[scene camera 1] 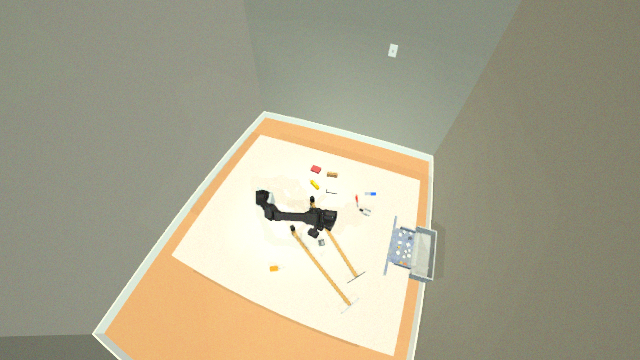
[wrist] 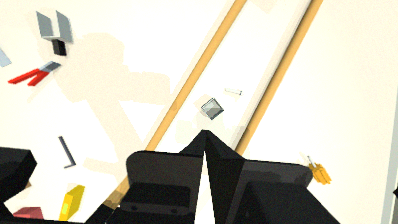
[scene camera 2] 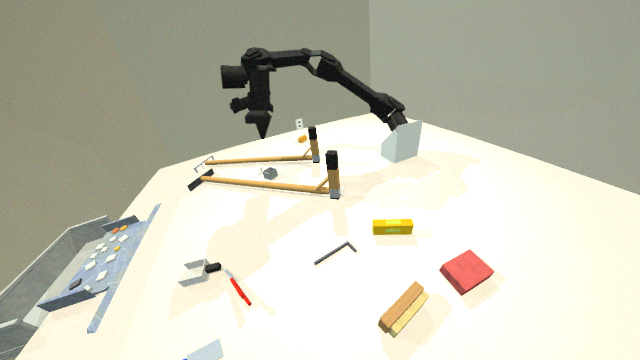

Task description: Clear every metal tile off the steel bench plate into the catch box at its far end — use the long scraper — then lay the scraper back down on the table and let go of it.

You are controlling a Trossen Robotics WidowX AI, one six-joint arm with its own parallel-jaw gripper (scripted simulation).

Labels:
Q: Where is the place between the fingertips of the gripper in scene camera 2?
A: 262,138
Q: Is the gripper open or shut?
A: Shut.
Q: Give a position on a wooden block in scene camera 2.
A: At 407,305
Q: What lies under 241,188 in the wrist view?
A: The gripper.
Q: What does the gripper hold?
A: Nothing.

